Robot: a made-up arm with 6 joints. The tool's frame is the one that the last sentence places.
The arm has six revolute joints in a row. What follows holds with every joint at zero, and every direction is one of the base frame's.
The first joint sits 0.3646 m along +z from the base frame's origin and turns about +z.
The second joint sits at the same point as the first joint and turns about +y.
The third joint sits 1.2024 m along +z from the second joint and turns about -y.
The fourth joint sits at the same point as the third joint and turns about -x.
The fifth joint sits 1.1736 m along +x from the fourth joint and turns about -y.
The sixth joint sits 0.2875 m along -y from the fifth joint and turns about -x.
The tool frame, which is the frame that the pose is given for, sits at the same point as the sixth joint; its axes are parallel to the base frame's.
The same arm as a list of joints. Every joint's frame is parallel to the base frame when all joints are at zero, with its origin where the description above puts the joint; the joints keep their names.
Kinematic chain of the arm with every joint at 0, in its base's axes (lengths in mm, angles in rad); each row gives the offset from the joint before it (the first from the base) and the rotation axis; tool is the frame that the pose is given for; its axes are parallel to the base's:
joint 1: xyz 0 0 364.6 axis +z
joint 2: xyz 0 0 0 axis +y
joint 3: xyz 0 0 1202.4 axis -y
joint 4: xyz 0 0 0 axis -x
joint 5: xyz 1173.6 0 0 axis -y
joint 6: xyz 0 -287.5 0 axis -x
tool: xyz 0 0 0

